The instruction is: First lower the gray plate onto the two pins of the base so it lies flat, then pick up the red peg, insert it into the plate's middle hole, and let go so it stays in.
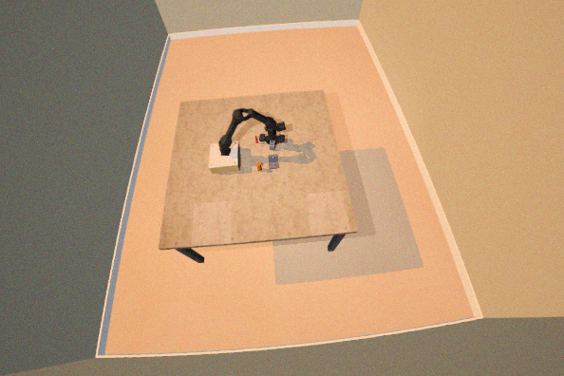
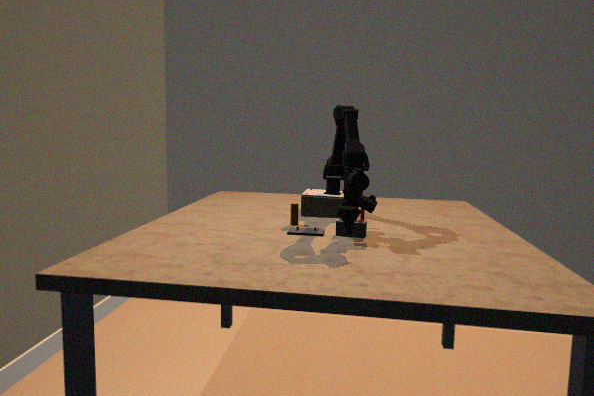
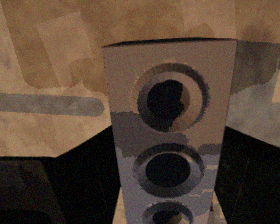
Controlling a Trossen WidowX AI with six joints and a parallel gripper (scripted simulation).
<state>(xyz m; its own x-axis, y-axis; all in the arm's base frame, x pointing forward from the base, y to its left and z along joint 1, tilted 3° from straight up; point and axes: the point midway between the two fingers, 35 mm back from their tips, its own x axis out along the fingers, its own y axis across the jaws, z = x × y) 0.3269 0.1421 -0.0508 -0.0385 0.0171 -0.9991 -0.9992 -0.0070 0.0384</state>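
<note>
Right now the base is 150 mm to the right of my gripper tip and 20 mm ahead of it. The rest, counted from my gripper tip: gray plate: 30 mm above; red peg: 130 mm behind, 30 mm above, 20 mm to the left; short orange cylinder: 220 mm to the right, 70 mm behind, 30 mm above.
</note>
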